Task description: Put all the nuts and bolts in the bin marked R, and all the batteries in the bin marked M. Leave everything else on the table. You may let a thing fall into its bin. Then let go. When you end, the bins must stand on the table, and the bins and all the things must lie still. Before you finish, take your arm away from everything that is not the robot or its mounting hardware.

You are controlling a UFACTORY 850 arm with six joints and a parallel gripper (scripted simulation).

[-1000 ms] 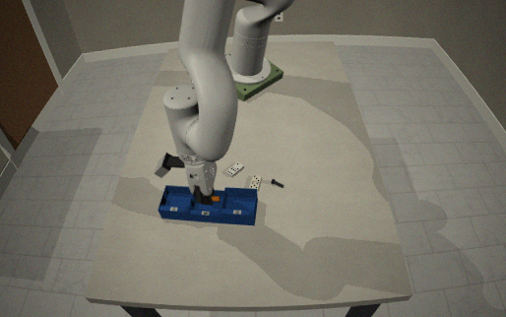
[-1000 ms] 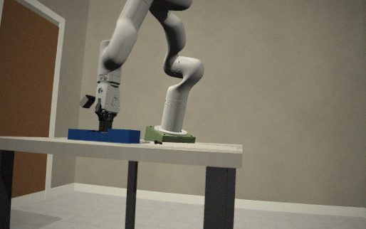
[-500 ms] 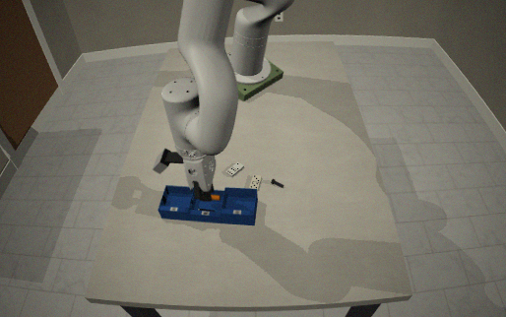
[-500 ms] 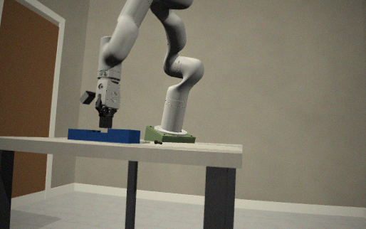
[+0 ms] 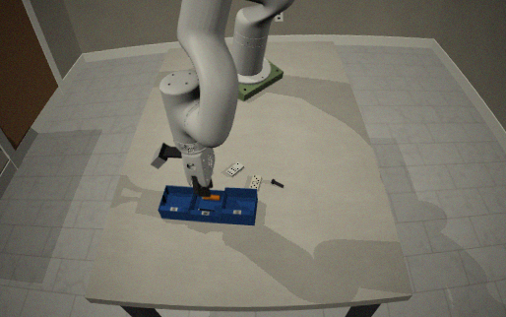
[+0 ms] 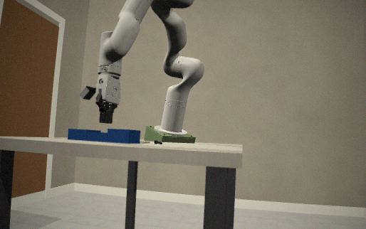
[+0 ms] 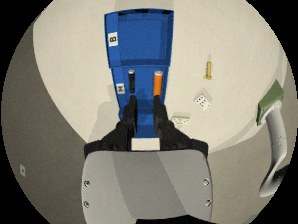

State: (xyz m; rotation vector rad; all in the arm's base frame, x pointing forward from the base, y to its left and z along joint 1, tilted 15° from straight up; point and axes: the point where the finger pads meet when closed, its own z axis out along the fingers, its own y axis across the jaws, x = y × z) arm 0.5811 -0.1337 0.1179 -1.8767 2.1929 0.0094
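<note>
The black bolt lies 70 mm behind my hand, 180 mm to the left of it and 80 mm below it. From my hand the other things lie so: orange battery (20 mm behind, 70 mm below); then blue bin (10 mm ahead, 60 mm below); then black cylinder (20 mm ahead, 10 mm to the right, 80 mm below).
</note>
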